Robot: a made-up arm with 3 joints.
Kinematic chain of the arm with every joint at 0, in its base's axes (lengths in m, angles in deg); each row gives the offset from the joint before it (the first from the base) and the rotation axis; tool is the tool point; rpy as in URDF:
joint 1: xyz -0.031 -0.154 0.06 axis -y
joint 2: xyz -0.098 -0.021 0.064 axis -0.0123 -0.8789 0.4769
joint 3: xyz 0.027 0.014 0 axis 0.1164 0.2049 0.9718
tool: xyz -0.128 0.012 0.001 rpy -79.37 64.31 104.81
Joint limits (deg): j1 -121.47..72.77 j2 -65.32..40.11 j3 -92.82..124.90
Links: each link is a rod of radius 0.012 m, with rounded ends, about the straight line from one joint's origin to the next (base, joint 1, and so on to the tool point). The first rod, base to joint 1, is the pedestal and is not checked.
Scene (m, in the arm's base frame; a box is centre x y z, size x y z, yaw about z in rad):
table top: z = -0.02
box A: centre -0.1 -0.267 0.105 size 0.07 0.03 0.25 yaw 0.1
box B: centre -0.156 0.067 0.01 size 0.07 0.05 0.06 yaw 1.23
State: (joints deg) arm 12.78 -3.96 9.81
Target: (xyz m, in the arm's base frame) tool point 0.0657 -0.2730 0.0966
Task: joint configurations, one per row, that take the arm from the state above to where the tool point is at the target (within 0.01 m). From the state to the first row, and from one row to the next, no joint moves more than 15 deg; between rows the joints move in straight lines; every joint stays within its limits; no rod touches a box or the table.
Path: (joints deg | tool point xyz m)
1: -1.68 -7.41 12.04 | -0.2256 -0.1691 0.1476
2: -16.13 -10.85 14.26 | -0.1943 -0.1712 0.1987
3: -30.59 -14.30 16.49 | -0.1497 -0.1734 0.2391
4: -45.04 -17.74 18.71 | -0.0956 -0.1756 0.2654
5: -59.50 -21.19 20.94 | -0.0363 -0.1779 0.2755
6: -63.90 -13.62 35.58 | -0.0246 -0.2146 0.2659
7: -68.31 -6.04 50.23 | -0.0100 -0.2466 0.2448
8: -72.71 1.53 64.88 | 0.0071 -0.2705 0.2140
9: -77.11 9.10 79.53 | 0.0261 -0.2836 0.1766
10: -81.52 16.68 94.18 | 0.0460 -0.2845 0.1361
11: -85.92 24.25 108.82 | 0.0657 -0.2730 0.0966

